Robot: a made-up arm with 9 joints. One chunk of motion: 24 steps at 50 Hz.
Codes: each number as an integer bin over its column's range. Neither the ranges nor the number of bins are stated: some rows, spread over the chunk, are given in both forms.
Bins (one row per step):
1: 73 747 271 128 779 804
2: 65 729 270 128 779 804
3: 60 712 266 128 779 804
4: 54 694 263 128 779 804
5: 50 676 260 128 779 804
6: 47 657 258 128 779 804
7: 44 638 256 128 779 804
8: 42 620 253 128 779 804
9: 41 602 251 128 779 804
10: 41 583 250 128 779 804
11: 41 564 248 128 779 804
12: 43 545 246 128 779 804
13: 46 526 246 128 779 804
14: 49 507 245 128 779 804
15: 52 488 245 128 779 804
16: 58 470 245 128 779 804
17: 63 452 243 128 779 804
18: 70 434 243 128 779 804
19: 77 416 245 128 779 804
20: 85 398 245 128 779 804
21: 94 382 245 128 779 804
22: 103 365 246 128 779 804
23: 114 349 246 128 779 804
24: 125 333 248 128 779 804
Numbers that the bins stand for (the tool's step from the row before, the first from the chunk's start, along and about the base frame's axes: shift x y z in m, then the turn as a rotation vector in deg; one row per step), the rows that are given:
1: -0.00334 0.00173 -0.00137 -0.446 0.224 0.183
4: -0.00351 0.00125 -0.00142 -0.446 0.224 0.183
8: -0.00362 0.00059 -0.00148 -0.446 0.224 0.183
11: -0.00363 0.00008 -0.00151 -0.446 0.224 0.183
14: -0.00356 -0.00043 -0.00153 -0.446 0.224 0.183
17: -0.00343 -0.00093 -0.00154 -0.446 0.224 0.183
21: -0.00315 -0.00156 -0.00153 -0.446 0.224 0.183
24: -0.00287 -0.00200 -0.00151 -0.446 0.224 0.183
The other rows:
2: -0.00341 0.00157 -0.00138 -0.446 0.224 0.183
3: -0.00346 0.00141 -0.00140 -0.446 0.224 0.183
5: -0.00355 0.00109 -0.00144 -0.446 0.224 0.183
6: -0.00358 0.00092 -0.00145 -0.446 0.224 0.183
7: -0.00360 0.00075 -0.00146 -0.446 0.224 0.183
9: -0.00363 0.00042 -0.00149 -0.446 0.224 0.183
10: -0.00363 0.00025 -0.00150 -0.446 0.224 0.183
12: -0.00361 -0.00009 -0.00152 -0.446 0.224 0.183
13: -0.00359 -0.00026 -0.00152 -0.446 0.224 0.183
15: -0.00353 -0.00060 -0.00153 -0.446 0.224 0.183
16: -0.00348 -0.00077 -0.00153 -0.446 0.224 0.183
18: -0.00337 -0.00109 -0.00154 -0.446 0.224 0.183
19: -0.00331 -0.00125 -0.00153 -0.446 0.224 0.183
20: -0.00323 -0.00141 -0.00153 -0.446 0.224 0.183
22: -0.00307 -0.00171 -0.00152 -0.446 0.224 0.183
23: -0.00297 -0.00186 -0.00152 -0.446 0.224 0.183

